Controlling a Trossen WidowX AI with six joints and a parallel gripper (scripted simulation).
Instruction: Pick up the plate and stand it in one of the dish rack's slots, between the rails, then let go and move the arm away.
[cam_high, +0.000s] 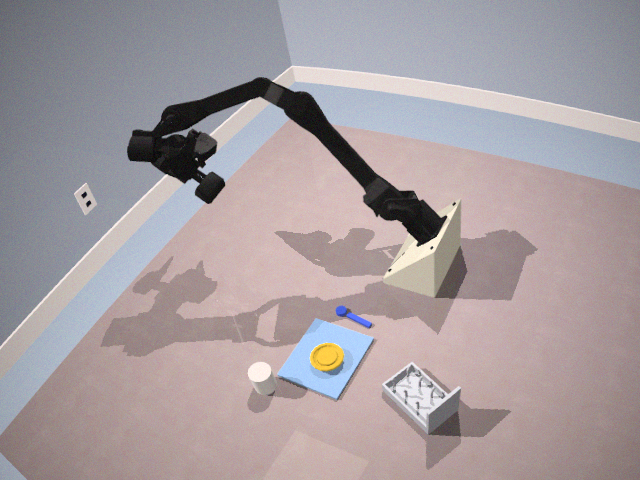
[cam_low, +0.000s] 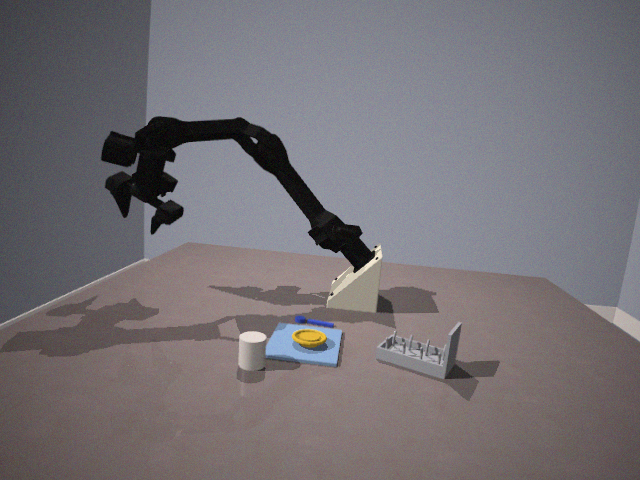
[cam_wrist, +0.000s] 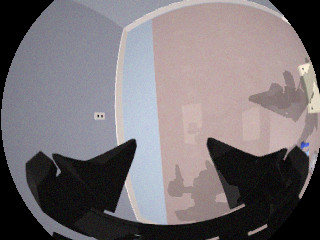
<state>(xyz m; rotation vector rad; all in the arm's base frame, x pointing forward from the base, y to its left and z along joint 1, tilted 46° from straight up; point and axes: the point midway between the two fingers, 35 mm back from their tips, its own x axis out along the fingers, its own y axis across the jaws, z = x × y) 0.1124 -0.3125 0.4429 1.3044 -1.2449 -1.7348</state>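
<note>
My gripper tip is now 460 mm to the right of the yellow plate, 210 mm short of it and 140 mm above it. Also, from my gripper tip: white cup (380 mm to the left, 300 mm ahead, 130 mm below); blue mat (450 mm to the left, 200 mm ahead, 150 mm below); blue spoon (450 mm to the left, 150 mm below, 90 mm ahead).
</note>
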